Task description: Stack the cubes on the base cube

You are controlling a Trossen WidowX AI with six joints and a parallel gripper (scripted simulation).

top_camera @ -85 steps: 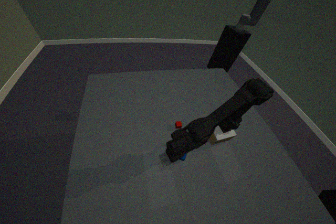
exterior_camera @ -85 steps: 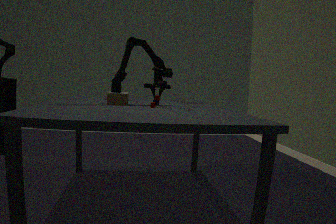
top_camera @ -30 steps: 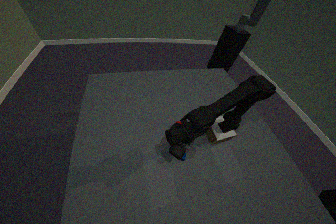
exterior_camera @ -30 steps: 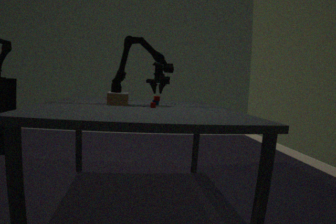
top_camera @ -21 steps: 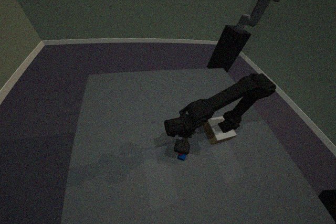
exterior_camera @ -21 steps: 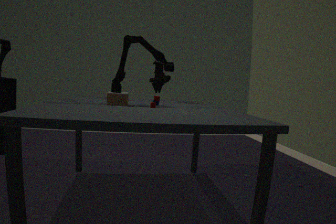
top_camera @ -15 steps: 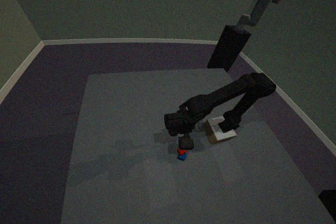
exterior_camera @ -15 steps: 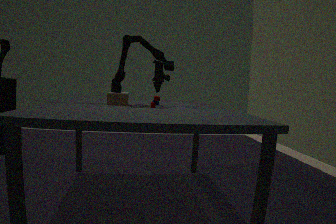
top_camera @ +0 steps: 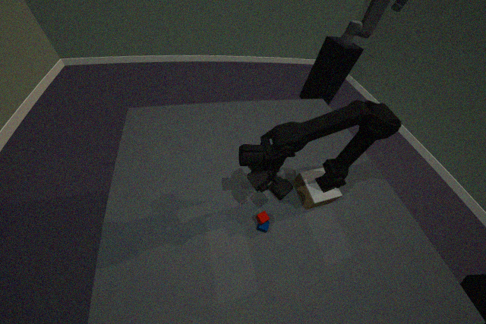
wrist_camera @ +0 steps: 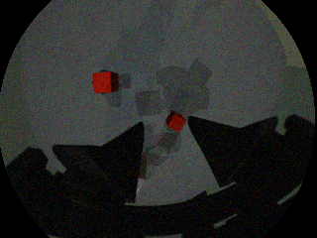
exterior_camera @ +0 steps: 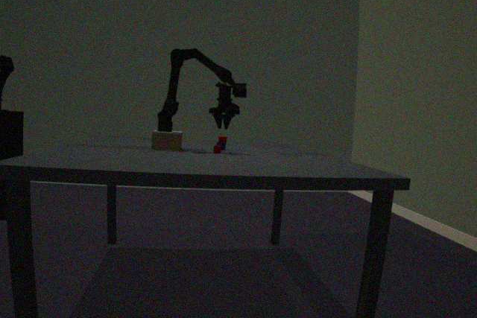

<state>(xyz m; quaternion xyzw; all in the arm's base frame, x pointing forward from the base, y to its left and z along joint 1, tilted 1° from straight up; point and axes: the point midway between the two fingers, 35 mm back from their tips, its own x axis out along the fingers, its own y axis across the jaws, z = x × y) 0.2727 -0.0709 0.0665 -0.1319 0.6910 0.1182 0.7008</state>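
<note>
The blue cube lies 130 mm to the left of my gripper tip, 90 mm below it and 20 mm ahead of it.
</note>
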